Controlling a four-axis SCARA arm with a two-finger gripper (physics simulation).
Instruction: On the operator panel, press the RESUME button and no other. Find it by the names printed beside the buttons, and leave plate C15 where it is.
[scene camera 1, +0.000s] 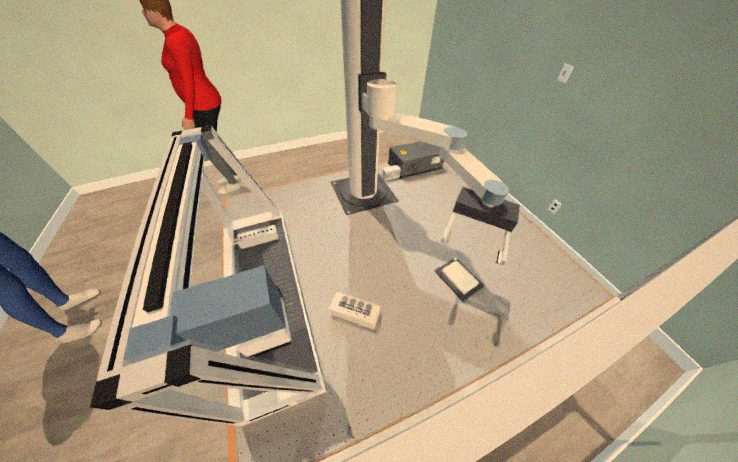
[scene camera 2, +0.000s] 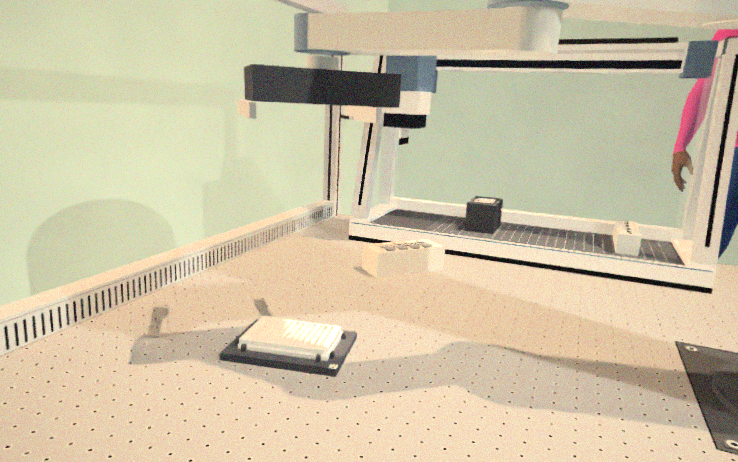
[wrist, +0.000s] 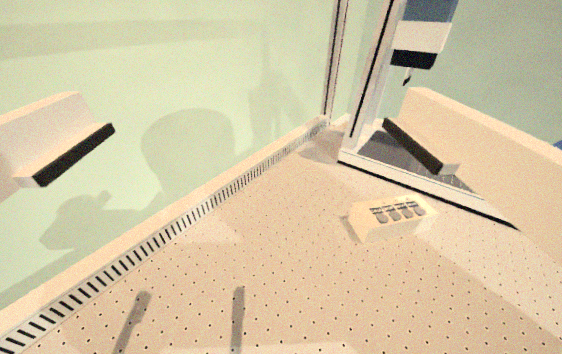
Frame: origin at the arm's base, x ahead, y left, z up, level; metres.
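Seen in the pictures: gripper, fingertip midpoint: (scene camera 1: 472, 251) (scene camera 2: 296, 109) (wrist: 250, 108); arm's base, origin of the base link: (scene camera 1: 363, 192).
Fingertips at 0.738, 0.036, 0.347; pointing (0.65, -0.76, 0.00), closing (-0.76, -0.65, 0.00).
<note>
Pixels of each thing's top centre, then the offset from my fingertips to it, as dx, dy, dz. "*": a spot on its surface instead.
- operator panel, middle of its top: (scene camera 2: 404, 244) (wrist: 396, 207) (scene camera 1: 354, 307) -0.091, -0.319, -0.278
- pale plate, middle of its top: (scene camera 2: 292, 332) (scene camera 1: 460, 275) -0.069, +0.125, -0.308
- blue-grey head, surface spot: (scene camera 1: 226, 305) * +0.019, -0.569, +0.154
- black block, surface spot: (scene camera 2: 483, 215) * -0.216, -0.551, -0.242
- small white box, surface spot: (scene camera 2: 627, 239) * -0.529, -0.521, -0.251
- slotted rail, surface spot: (wrist: 200, 207) * +0.266, -0.082, -0.305
- dark grey box, surface spot: (scene camera 1: 415, 159) * -0.772, +0.299, -0.224
The operator panel (scene camera 1: 352, 319) (scene camera 2: 389, 261) (wrist: 387, 231) is a cream box with a row of several round grey buttons on its sloped top. It stands on the perforated table beside the framed machine. The names printed by the buttons are too small to read, so I cannot tell which is RESUME. A pale plate (scene camera 1: 460, 276) (scene camera 2: 291, 335) lies flat on a dark holder (scene camera 1: 449, 281) (scene camera 2: 272, 363); no C15 label is readable. My gripper (scene camera 1: 473, 250) (scene camera 2: 305, 111) (wrist: 250, 108) is open and empty, its fingers wide apart, high above the table and away from the panel.
The framed machine (scene camera 2: 528, 263) has a blue-grey head (scene camera 1: 226, 305) over a dark deck that holds a black block (scene camera 2: 483, 215) and a small white box (scene camera 1: 257, 235) (scene camera 2: 627, 239). A slotted rail (wrist: 200, 207) runs along the table edge. A dark grey box (scene camera 1: 415, 159) stands behind the arm's column (scene camera 1: 359, 136).
</note>
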